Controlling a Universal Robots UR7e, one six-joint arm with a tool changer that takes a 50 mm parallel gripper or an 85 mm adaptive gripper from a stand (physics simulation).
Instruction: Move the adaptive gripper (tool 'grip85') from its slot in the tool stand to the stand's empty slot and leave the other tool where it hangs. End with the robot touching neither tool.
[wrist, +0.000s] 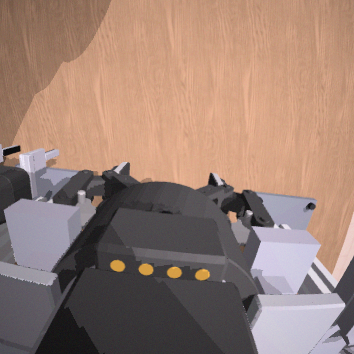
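Places are measured from the arm's base along level axes (x left, y down, z back), in millimetres.
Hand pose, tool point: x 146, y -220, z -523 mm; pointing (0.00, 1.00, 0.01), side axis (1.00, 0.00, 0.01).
Note:
After its pixels a point has its place.
The adaptive gripper (167, 177) fills the lower middle of the wrist view, with a dark body and several orange dots. Its two fingers are spread wide apart with nothing between them. Light grey blocks of the stand (282, 257) @(x 200, y -178, z -507 mm) stand close on both sides of the body and hide part of the finger linkages. Whether the body rests on the stand cannot be told. The other tool (11, 187) @(x 4, y -93, z -536 mm) shows at the left edge, a dark body with pale fingers, beside the adaptive gripper. The joint between the arm and the adaptive gripper is hidden.
A blue-grey plate (292, 210) @(x 401, y 92, z -603 mm) with a dark peg near its corner lies beyond the right block. Another plate shows behind the left block. The wooden table top (200, 85) @(x 177, y 104, z -408 mm) stretches ahead, with a dark shadow at upper left. A pale surface shows at the right edge.

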